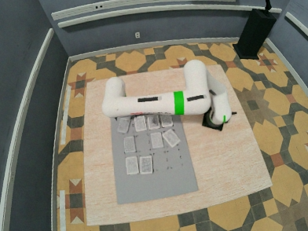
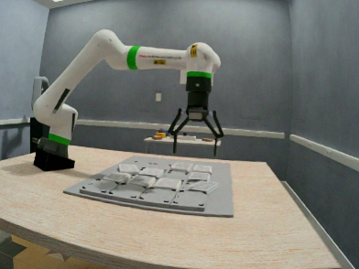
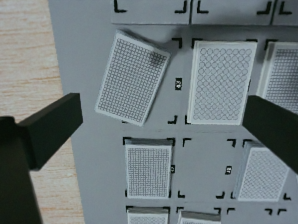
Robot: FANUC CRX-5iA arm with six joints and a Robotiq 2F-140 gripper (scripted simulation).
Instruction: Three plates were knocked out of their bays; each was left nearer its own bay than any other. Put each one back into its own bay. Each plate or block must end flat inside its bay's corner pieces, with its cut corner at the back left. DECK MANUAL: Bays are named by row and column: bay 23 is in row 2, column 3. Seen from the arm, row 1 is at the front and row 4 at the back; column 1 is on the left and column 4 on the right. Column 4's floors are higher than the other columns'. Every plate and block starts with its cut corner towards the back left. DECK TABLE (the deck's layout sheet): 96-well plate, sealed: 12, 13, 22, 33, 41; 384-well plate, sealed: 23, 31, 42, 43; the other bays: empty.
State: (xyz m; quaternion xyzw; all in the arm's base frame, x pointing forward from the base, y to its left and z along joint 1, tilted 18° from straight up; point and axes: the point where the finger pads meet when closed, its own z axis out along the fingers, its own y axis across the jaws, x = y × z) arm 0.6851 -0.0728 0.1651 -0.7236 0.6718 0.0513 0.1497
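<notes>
Right now my hand is 33 cm past the plate, 14 cm to the right of it and 13 cm above it.
</notes>
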